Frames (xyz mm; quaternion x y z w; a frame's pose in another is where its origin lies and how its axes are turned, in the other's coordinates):
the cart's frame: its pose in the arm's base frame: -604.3 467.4 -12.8 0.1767 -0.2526 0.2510 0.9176
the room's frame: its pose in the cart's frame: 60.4 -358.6 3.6 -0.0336 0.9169 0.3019 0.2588
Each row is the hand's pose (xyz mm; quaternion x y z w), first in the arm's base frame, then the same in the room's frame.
Working: the arm's base frame: its pose in the room's frame: -222.4 -339.4 -92.2 0.2915 -0.7142 -0.4955 0.3992

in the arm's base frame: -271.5 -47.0 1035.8 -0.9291 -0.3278 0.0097 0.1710
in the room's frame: -972.5 357.1 -409.7 -0.4904 0.2046 -0.8400 0.1098
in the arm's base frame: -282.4 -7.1 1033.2 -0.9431 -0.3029 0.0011 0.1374
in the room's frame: -965.5 378.3 -374.8 -0.4873 0.2479 -0.8295 0.1140
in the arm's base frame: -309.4 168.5 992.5 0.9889 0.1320 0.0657 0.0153
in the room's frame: -920.4 440.4 -209.5 -0.4178 0.4674 -0.7634 0.1553
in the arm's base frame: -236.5 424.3 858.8 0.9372 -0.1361 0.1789 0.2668
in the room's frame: -848.1 404.4 77.0 -0.2567 0.7614 -0.5689 0.1752
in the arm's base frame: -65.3 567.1 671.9 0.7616 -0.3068 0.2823 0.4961
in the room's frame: -778.0 225.0 295.1 -0.0950 0.9365 -0.3214 0.1032
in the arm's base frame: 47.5 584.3 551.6 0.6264 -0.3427 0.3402 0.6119
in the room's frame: -732.7 82.1 365.9 -0.0157 0.9834 -0.1801 0.0145
